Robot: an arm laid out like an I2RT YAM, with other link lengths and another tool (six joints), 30 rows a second.
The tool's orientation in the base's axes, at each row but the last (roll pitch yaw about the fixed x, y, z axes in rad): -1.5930, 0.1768, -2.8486; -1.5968, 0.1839, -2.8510; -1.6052, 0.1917, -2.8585; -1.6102, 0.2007, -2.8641; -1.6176, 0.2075, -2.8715; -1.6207, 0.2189, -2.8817; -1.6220, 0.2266, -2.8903
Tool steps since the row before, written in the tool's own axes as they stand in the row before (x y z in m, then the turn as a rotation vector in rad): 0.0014, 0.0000, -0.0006, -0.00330, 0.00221, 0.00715; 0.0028, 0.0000, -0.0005, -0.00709, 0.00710, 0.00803; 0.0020, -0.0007, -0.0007, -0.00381, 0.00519, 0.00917; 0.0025, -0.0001, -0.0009, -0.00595, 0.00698, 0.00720; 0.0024, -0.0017, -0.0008, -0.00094, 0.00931, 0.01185; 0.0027, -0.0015, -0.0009, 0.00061, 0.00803, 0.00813; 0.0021, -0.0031, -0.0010, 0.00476, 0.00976, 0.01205
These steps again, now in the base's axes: -0.0015, 0.0002, -0.0002, 0.00556, -0.00574, -0.00175; -0.0028, -0.0003, -0.0005, 0.01021, -0.00513, -0.00589; -0.0022, 0.0001, 0.0003, 0.00711, -0.00729, -0.00468; -0.0026, 0.0002, -0.0004, 0.00889, -0.00466, -0.00593; -0.0028, 0.0000, 0.0012, 0.00589, -0.01020, -0.00945; -0.0031, 0.0000, 0.0009, 0.00318, -0.00714, -0.00836; -0.0029, 0.0001, 0.0026, 0.00063, -0.01175, -0.01117
